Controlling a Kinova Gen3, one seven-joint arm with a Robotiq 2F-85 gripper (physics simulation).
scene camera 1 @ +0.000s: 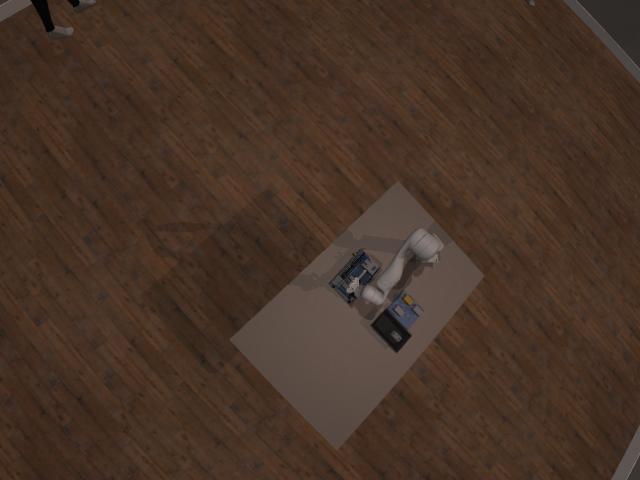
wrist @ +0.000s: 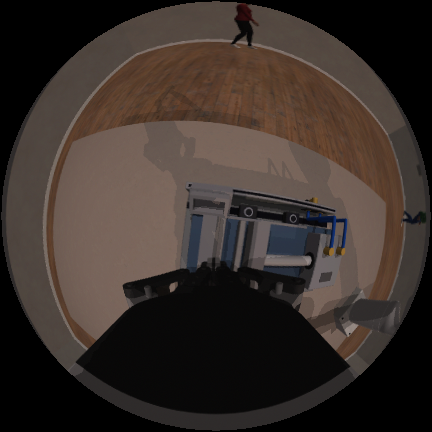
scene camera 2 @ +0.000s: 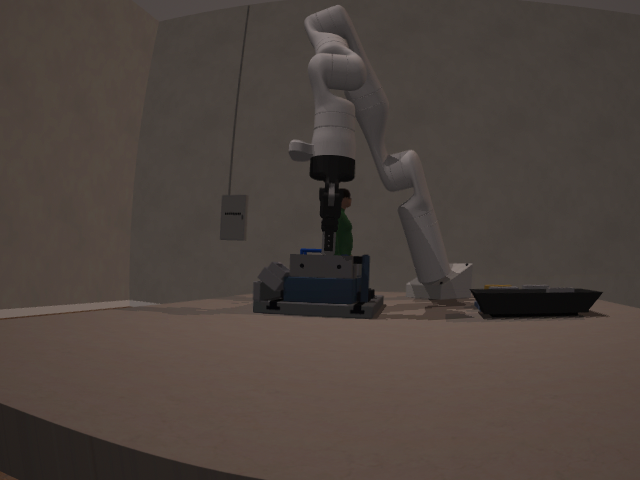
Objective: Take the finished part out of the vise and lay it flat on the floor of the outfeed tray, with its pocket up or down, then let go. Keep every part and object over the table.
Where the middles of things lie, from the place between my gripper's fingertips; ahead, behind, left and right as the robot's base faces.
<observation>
My hand is 20 mm above the grey jaw (wrist: 210, 223), 10 mm to the left of it and 10 mm short of it.
</observation>
